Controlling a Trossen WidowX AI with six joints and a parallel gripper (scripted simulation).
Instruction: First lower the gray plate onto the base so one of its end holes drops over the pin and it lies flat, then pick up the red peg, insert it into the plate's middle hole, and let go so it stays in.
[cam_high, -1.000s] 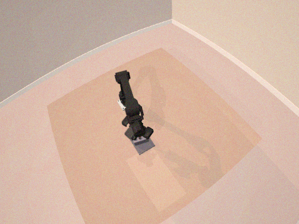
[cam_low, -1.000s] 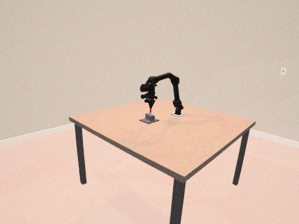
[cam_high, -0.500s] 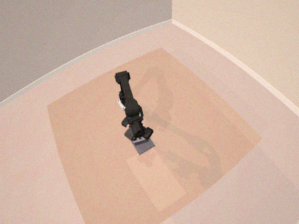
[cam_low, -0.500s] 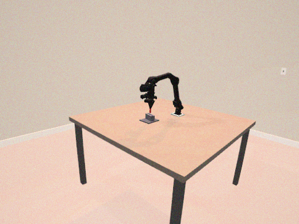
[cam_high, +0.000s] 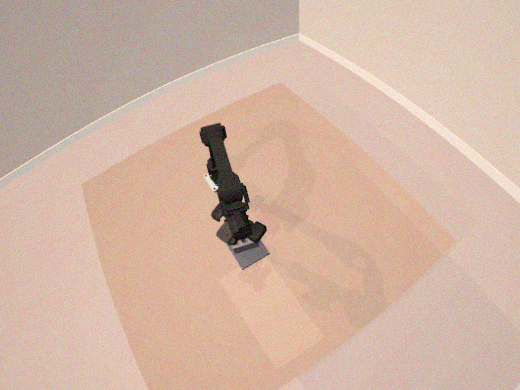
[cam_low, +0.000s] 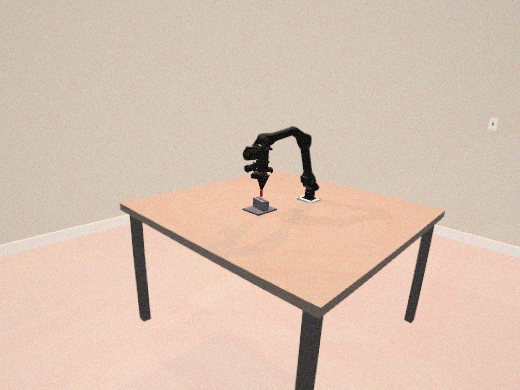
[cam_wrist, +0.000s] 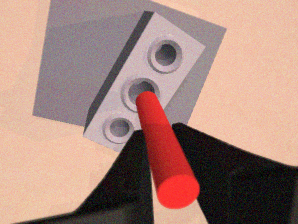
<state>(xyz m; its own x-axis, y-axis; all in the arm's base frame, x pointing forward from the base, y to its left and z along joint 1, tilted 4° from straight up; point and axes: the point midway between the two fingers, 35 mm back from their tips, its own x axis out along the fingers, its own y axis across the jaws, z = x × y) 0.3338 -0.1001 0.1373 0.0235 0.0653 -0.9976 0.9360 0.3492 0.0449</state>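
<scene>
My gripper tip is 7 cm above the gray plate. From my gripper tip the other things lie so: red peg (right at my gripper tip); then gray base (10 cm below, 1 cm to the left, 1 cm ahead).
</scene>
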